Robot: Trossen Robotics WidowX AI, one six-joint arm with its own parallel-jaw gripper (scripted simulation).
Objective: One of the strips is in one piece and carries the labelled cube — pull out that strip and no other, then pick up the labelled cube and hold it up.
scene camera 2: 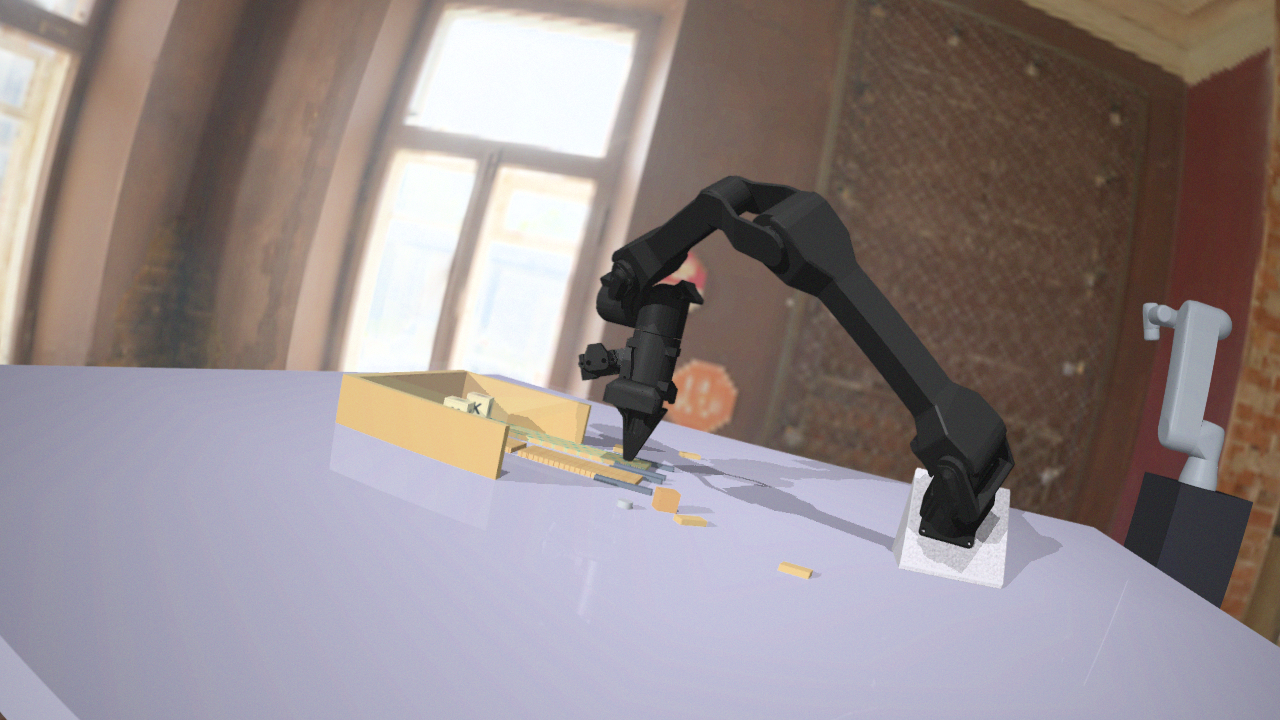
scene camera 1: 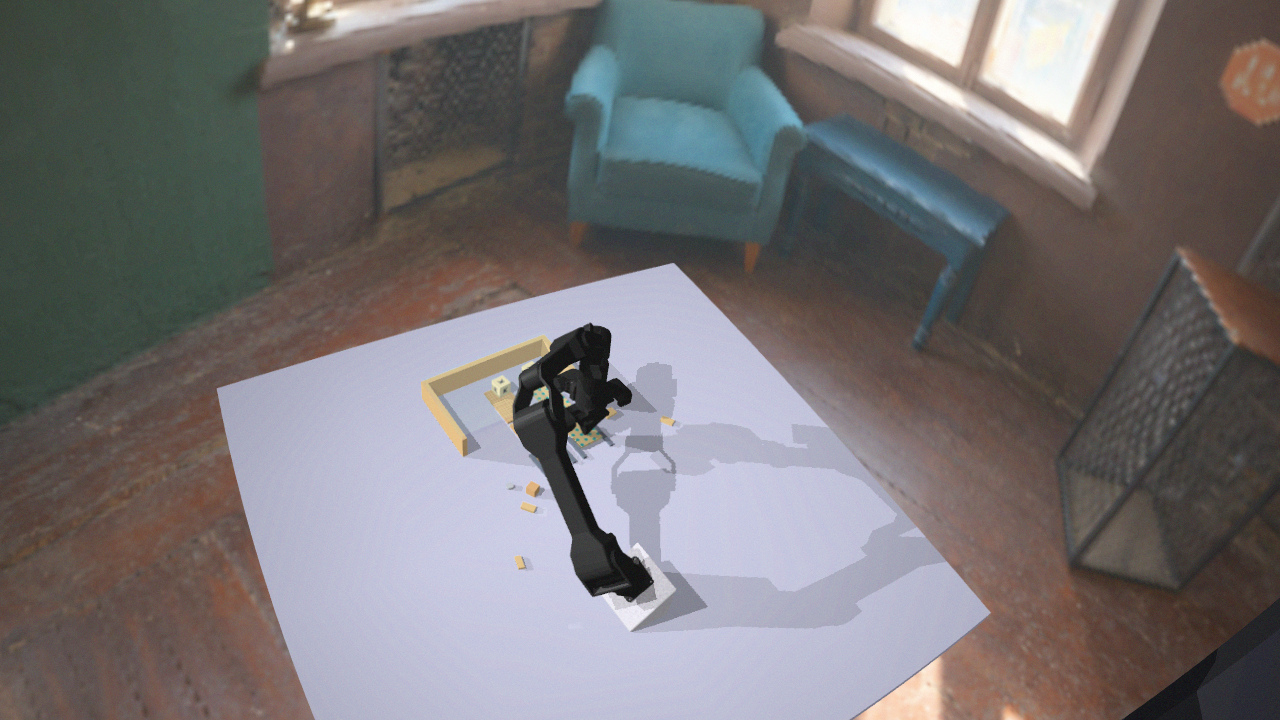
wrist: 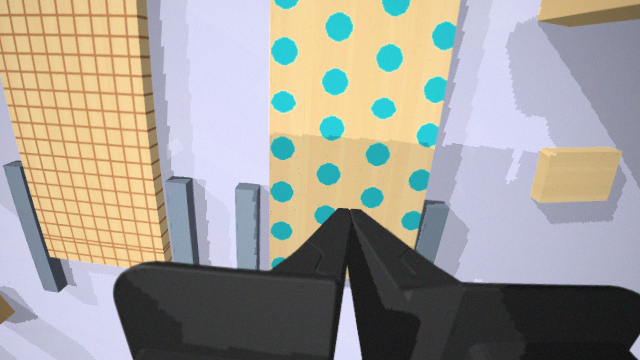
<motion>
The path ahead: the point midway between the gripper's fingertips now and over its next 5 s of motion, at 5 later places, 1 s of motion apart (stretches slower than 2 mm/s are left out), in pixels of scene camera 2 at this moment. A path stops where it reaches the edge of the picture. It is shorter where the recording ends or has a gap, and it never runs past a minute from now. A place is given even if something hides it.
My gripper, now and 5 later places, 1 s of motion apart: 627,460; 629,460; 662,469; 697,478; 733,486; 763,494
</motion>
